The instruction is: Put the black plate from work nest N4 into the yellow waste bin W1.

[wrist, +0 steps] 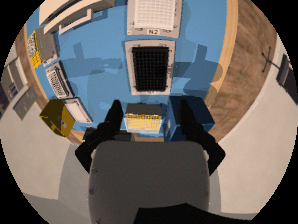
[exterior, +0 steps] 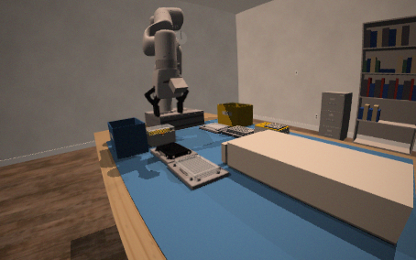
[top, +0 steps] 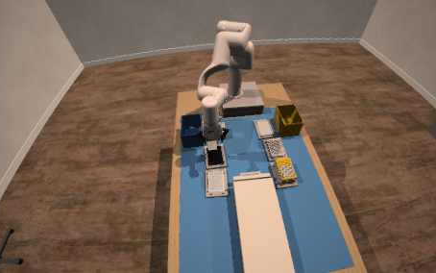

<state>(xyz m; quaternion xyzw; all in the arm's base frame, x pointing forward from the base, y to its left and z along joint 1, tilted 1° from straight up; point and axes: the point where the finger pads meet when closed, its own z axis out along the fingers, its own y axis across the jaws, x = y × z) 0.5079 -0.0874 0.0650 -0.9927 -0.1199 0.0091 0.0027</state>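
Now: the black plate 14 cm below my hand. From my hand the other things lie so: grey nest (16 cm below); then white plate (17 cm ahead, 14 cm below, 3 cm to the left); then blue bin (17 cm to the right, 15 cm behind, 12 cm below).
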